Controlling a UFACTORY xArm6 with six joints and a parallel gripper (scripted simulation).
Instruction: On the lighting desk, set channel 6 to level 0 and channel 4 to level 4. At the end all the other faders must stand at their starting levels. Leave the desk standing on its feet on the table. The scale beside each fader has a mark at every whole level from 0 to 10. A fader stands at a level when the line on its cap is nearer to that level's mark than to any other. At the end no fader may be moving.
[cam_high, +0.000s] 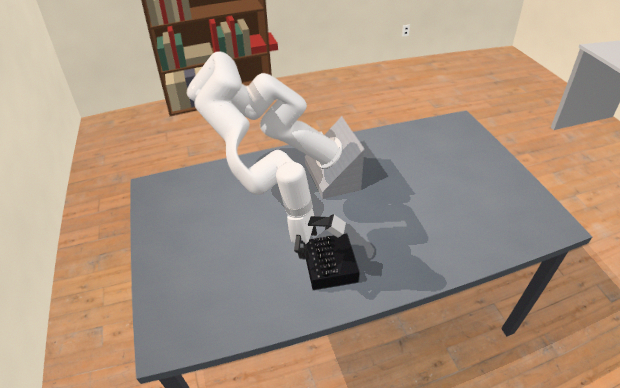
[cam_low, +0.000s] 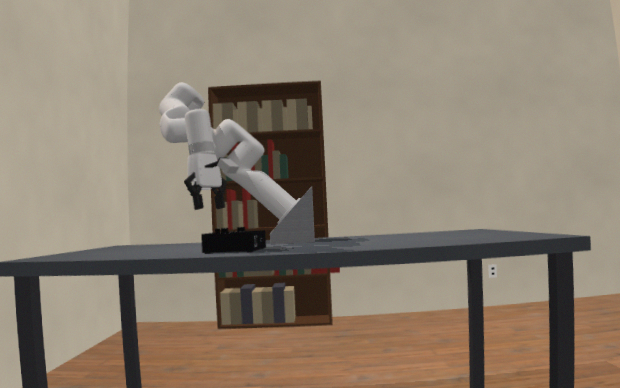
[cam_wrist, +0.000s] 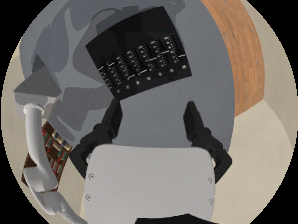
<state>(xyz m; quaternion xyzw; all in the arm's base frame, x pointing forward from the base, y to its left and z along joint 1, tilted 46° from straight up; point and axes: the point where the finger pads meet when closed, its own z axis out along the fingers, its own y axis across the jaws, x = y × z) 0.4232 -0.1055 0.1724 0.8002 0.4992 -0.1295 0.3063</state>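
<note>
Right now the fader is 7 cm below my hand and 4 cm to the left of it.
</note>
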